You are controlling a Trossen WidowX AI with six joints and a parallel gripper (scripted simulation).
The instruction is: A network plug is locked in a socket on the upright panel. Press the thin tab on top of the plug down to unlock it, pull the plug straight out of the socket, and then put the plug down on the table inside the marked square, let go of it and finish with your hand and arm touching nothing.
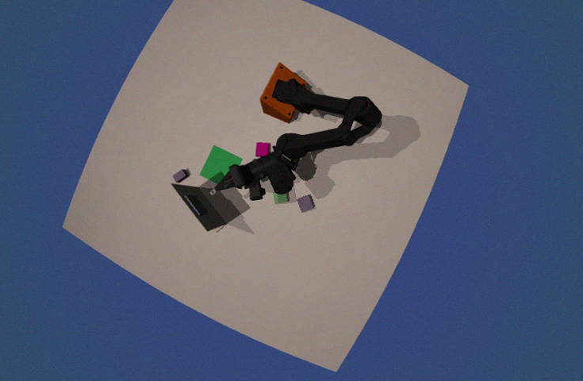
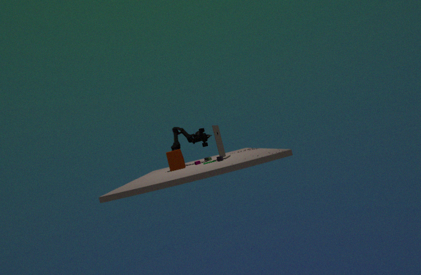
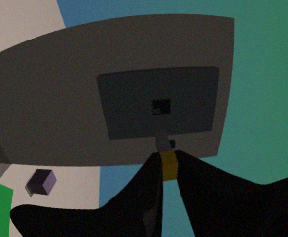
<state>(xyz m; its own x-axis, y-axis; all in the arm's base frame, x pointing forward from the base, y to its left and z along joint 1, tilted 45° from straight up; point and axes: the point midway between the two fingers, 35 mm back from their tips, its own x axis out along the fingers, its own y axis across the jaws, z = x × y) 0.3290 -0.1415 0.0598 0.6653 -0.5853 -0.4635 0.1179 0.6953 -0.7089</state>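
My gripper tip is 7 cm past the green marked square, 6 cm to the left of it and 25 cm above it. From my gripper tip the other things lie so: network plug right at my gripper tip; then upright grey panel 7 cm ahead, 5 cm to the right, 10 cm below.
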